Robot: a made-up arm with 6 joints. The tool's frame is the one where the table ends. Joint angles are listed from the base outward.
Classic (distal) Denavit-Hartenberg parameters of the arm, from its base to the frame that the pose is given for. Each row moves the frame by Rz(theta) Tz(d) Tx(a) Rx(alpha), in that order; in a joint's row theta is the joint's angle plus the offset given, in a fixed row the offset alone. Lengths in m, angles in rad.
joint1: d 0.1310  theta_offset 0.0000  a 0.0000  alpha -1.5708
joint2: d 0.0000  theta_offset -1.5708  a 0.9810  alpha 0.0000
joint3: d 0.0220  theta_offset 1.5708  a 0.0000  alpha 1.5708
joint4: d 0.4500  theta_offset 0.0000  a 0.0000  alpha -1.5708
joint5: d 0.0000  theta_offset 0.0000  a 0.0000  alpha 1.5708
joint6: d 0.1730  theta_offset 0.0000  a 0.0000  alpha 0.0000
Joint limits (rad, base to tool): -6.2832..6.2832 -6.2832..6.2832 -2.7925..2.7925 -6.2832..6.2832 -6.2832..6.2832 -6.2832..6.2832
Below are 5 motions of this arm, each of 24 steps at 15 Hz.
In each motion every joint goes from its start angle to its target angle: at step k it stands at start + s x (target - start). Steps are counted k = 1, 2, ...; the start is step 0. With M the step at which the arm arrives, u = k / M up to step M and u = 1 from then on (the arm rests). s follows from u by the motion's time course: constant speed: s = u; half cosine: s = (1 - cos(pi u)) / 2; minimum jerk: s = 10 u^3 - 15 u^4 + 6 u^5.
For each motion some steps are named. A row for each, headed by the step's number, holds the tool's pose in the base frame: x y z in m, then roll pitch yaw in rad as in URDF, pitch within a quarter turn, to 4 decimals.
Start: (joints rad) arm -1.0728 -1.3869 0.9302 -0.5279 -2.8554 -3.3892
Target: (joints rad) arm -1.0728 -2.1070 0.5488 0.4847 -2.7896 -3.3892
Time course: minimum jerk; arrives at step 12
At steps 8, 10, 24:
8: -0.5678 1.0581 -0.2219 2.4455 -0.7942 -0.3146
10: -0.5505 1.0048 -0.3869 2.0910 -0.7701 -0.0412
24: -0.5456 0.9914 -0.4193 2.0218 -0.7570 0.0067

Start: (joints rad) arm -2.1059 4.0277 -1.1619 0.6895 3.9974 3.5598
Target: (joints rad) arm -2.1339 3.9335 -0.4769 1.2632 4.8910 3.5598
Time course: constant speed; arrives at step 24
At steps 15, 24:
15: 0.2478 0.6421 -0.9622 -1.2500 -1.2174 1.2495
24: 0.3074 0.7498 -1.0312 -2.7647 -1.2860 2.4260

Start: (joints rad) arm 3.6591 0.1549 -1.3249 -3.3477 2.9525 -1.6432
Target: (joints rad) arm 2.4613 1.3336 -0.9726 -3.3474 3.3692 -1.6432
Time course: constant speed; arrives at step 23
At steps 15, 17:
15: -0.7281 0.1768 0.9984 2.8891 -0.0169 -1.9673
17: -0.7981 0.2885 0.9181 2.9850 0.0034 -2.0728

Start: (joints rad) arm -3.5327 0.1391 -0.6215 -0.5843 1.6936 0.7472
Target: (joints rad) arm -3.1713 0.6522 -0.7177 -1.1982 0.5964 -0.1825
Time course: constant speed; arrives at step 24
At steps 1, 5, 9, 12, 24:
1: -0.0530 0.1035 1.5531 1.2118 0.5599 -2.7848
5: -0.1417 0.1414 1.5648 1.0531 0.6714 -3.0093
9: -0.2336 0.1630 1.5680 0.8464 0.7599 2.9903
12: -0.3040 0.1677 1.5650 0.6578 0.7980 2.7388
24: -0.5896 0.0860 1.5048 -0.0455 0.5738 1.7364

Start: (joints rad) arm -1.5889 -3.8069 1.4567 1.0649 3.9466 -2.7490
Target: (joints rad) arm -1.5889 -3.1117 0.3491 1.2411 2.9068 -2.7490
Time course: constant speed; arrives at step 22
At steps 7, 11, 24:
7: -0.0540 -0.2661 -1.0098 0.4512 -0.8690 0.4578
11: -0.0255 -0.1656 -1.0485 0.3801 -0.6541 0.5815
24: 0.0627 0.1446 -1.1065 0.3703 -0.0419 0.7388

